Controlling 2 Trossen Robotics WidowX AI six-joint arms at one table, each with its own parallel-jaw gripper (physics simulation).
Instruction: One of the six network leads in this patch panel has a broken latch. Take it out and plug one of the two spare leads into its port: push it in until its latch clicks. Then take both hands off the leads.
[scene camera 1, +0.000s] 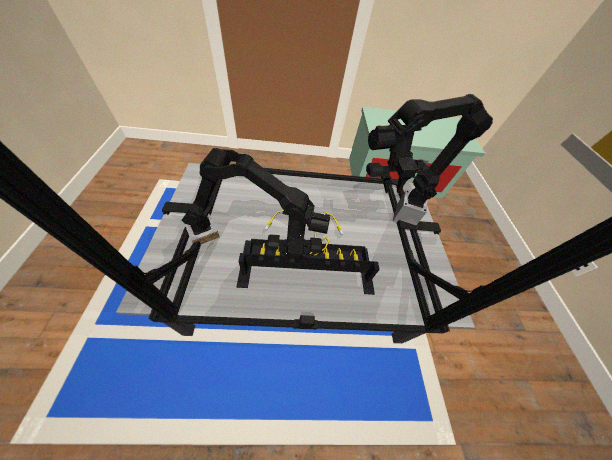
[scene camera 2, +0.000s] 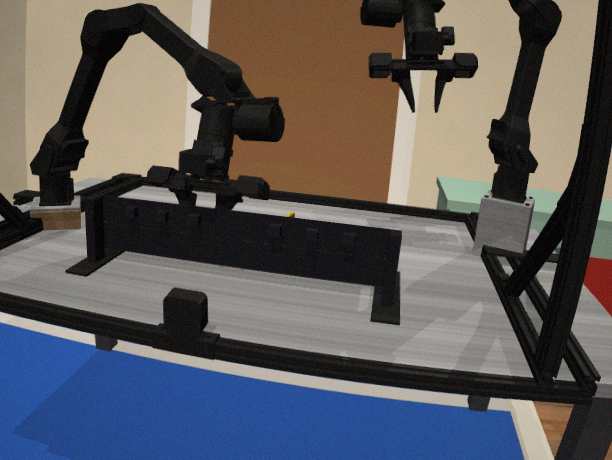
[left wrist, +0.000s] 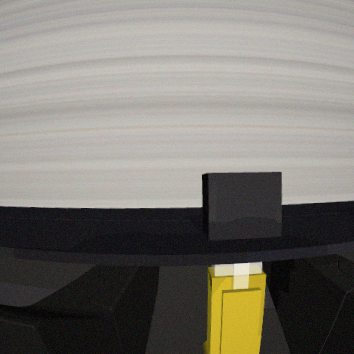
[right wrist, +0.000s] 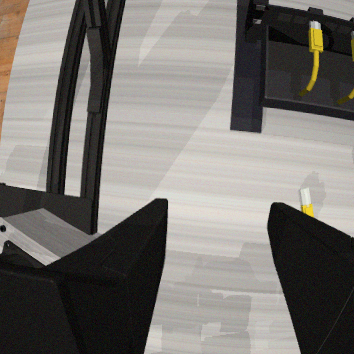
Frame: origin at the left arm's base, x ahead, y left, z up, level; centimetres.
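Where they show: left gripper, fingertip midpoint: (scene camera 2: 199, 238); right gripper, fingertip midpoint: (scene camera 1: 392, 192) (scene camera 2: 425, 112) (right wrist: 219, 212); left arm's base at its link origin: (scene camera 1: 200, 226) (scene camera 2: 56, 201); right arm's base at its link origin: (scene camera 1: 415, 200) (scene camera 2: 509, 197).
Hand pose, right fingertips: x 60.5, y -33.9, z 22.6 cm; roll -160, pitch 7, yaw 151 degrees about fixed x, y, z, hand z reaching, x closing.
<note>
Things, the pixels of their top centre, and the offset from my right fingertips. "pt": a spot on its surface instead. Level surfaces: height alone.
- black patch panel at its top centre: (scene camera 2: 240, 207) (scene camera 1: 310, 252) dz -16.1, dx -31.2, dy +0.4 cm
- plugged yellow lead at its top centre: (left wrist: 242, 291) dz -17.5, dx -36.9, dy +3.0 cm
- black port block at its top centre: (left wrist: 245, 210) (scene camera 2: 194, 214) dz -17.3, dx -38.0, dy +1.4 cm
- spare's plug at its top centre: (right wrist: 308, 206) dz -25.7, dx -9.1, dy +8.5 cm
- black rail frame at a spot on its surface: (scene camera 2: 348, 370) pt dz -27.6, dx -26.7, dy -28.9 cm
- grey table top at its surface level: dz -26.9 cm
- small black block at a spot on its surface: (scene camera 2: 185, 310) (scene camera 1: 308, 324) pt dz -23.0, dx -43.2, dy -18.8 cm
The black patch panel (scene camera 1: 304, 264) (scene camera 2: 258, 246) (right wrist: 246, 70) stands across the middle of the table. Yellow leads (scene camera 1: 340, 254) (right wrist: 315, 38) sit in its ports. My left gripper (scene camera 1: 295, 250) (scene camera 2: 207, 201) is open and low behind the panel. Its fingers stand on either side of one plugged yellow lead (left wrist: 236, 309), just under a black port block (left wrist: 242, 205), without closing on it. Two spare leads (scene camera 1: 273, 220) (scene camera 1: 337, 224) lie on the table behind the panel; one spare's plug (right wrist: 305, 201) shows by my right finger. My right gripper (scene camera 1: 405, 188) (scene camera 2: 424, 98) (right wrist: 219, 212) is open and empty, high above the table's right side.
A black rail frame (scene camera 1: 350, 325) (scene camera 2: 350, 365) runs round the grey table top (scene camera 1: 213, 283), with a small black block (scene camera 1: 308, 320) (scene camera 2: 185, 310) on the front rail. A grey mount (scene camera 1: 411, 212) (scene camera 2: 502, 224) carries the right arm. A green cabinet (scene camera 1: 441, 137) stands behind.
</note>
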